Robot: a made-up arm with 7 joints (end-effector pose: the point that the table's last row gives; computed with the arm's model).
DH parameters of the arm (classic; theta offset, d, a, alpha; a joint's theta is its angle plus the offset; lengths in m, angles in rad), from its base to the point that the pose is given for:
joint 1: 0 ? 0 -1.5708
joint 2: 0 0 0 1.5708
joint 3: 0 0.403 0.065 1.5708
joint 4: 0 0 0.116 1.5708
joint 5: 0 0.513 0 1.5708
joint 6: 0 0 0.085 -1.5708
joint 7: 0 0.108 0 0
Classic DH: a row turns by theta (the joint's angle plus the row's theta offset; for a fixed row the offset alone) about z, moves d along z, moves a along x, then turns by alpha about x.
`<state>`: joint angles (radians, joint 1 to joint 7).
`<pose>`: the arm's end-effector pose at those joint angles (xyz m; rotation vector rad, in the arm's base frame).
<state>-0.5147 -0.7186 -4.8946 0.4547 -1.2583 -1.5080 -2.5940</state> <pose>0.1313 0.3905 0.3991 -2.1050 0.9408 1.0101</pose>
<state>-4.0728 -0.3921 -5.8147 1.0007 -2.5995 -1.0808 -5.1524</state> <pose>-0.4080 0.0836 0.6421 1.7036 -2.1262 -0.2215</pose>
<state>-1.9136 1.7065 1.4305 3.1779 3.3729 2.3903 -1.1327</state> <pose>-0.4863 -0.7579 0.2405 -1.3435 1.2361 1.6993</pose>
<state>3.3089 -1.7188 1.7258 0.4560 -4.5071 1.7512 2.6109</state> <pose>-0.0088 -0.4293 0.1866 -2.6295 -1.7028 -0.1806</pose>
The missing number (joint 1, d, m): 0.363
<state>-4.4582 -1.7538 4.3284 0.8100 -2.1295 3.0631 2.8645</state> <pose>0.4473 -0.0789 0.0716 0.8868 -1.2799 0.7755</pose>
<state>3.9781 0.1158 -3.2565 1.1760 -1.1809 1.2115 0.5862</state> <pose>0.5332 0.3764 0.6813 2.0792 0.5858 0.8763</pose>
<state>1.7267 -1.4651 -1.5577 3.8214 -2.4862 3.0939 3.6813</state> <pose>-0.2390 -0.6513 0.3677 -1.6831 0.2554 -0.5103</pose>
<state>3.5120 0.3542 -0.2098 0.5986 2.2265 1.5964 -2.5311</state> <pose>-0.5030 -0.1637 0.1831 0.5748 -1.4607 1.1932</pose>
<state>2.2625 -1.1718 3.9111 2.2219 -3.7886 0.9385 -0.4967</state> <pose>0.8932 -0.5186 0.4063 -0.0202 0.9514 -0.6871</pose>
